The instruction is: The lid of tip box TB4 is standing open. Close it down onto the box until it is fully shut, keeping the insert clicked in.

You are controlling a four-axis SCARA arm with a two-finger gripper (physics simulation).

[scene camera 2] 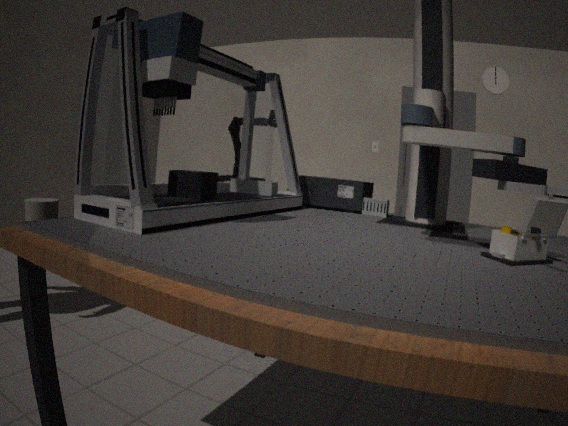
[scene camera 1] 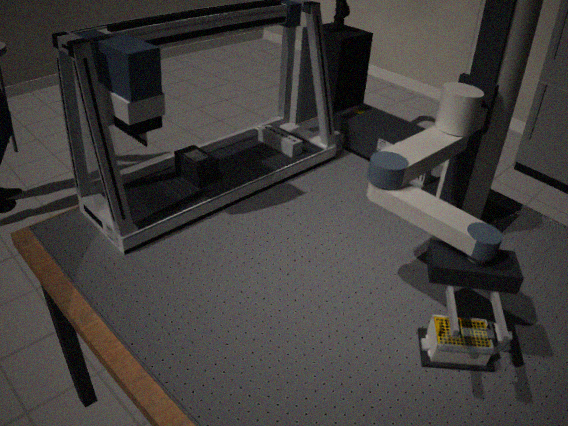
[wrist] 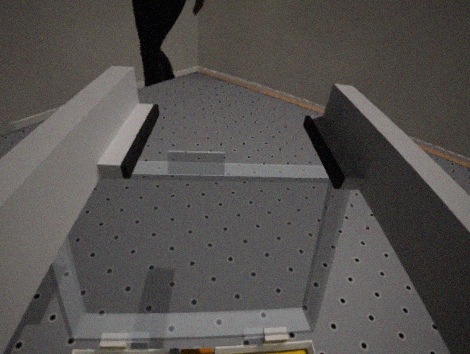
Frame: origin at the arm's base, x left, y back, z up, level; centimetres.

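Seen in the pictures: gripper, fingertip midpoint: (scene camera 2: 559, 192) (scene camera 1: 480, 337) (wrist: 234, 97); arm's base, origin of the base link: (scene camera 2: 424, 227).
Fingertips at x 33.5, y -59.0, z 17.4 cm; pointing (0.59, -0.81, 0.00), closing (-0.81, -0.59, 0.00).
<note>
Pixels of each thing's middle, then the offset from my fingertips to it. "spot": a spot on its surface instead. Level surfaces: height alone.
- white tip box TB4, body centre: (scene camera 1: 459, 340) (scene camera 2: 519, 245) dz -12.8, dx -5.8, dy +9.5 cm
- clear lid, body centre: (wrist: 196, 257) (scene camera 1: 474, 341) (scene camera 2: 545, 218) dz -5.7, dx -1.6, dy +4.3 cm
- gantry machine, surface spot: (scene camera 2: 215, 212) spot: dz -13.5, dx -78.5, dy +0.0 cm
- perforated table, its level: dz -16.1 cm
- dark case, surface spot: (scene camera 1: 377, 127) spot: dz -4.6, dx -71.1, dy +65.6 cm
The white tip box TB4 (scene camera 1: 460, 355) (scene camera 2: 515, 246) sits on a dark base plate at the right. Its yellow insert (scene camera 1: 443, 328) (scene camera 2: 506, 230) shows in the top; whether it is clicked in cannot be told. The clear lid (scene camera 2: 547, 216) (wrist: 270, 171) stands open and tilted, rising from the hinge side of the box. My gripper (scene camera 1: 480, 335) (wrist: 234, 97) is shut to its limit, with a gap between the pads and nothing held. In the wrist view, the lid's far edge spans across behind the fingertips; contact cannot be told.
A gantry machine (scene camera 1: 182, 217) (scene camera 2: 215, 212) with a blue head stands at the left back of the perforated table (scene camera 1: 280, 310) (scene camera 2: 320, 260). A dark case (scene camera 1: 377, 127) (scene camera 2: 327, 191) lies behind it. The arm's column (scene camera 1: 492, 115) (scene camera 2: 424, 200) stands at the back right.
</note>
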